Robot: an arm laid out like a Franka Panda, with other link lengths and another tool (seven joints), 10 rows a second.
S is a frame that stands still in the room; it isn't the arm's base.
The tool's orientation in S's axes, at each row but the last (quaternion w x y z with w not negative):
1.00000, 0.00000, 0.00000, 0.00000
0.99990, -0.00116, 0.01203, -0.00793
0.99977, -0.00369, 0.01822, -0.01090
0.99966, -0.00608, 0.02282, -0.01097
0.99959, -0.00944, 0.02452, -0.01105
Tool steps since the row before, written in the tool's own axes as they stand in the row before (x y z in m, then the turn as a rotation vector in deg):
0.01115, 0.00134, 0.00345, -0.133, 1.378, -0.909
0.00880, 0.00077, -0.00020, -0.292, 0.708, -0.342
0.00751, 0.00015, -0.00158, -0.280, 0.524, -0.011
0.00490, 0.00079, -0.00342, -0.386, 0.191, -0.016
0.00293, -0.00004, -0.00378, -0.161, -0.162, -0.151
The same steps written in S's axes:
0.01115, 0.00134, 0.00345, -0.133, 1.378, -0.909
0.00880, 0.00063, -0.00041, -0.289, 0.712, -0.337
0.00745, -0.00003, -0.00185, -0.269, 0.530, -0.005
0.00475, 0.00064, -0.00365, -0.382, 0.199, -0.001
0.00274, -0.00018, -0.00392, -0.172, -0.161, -0.140

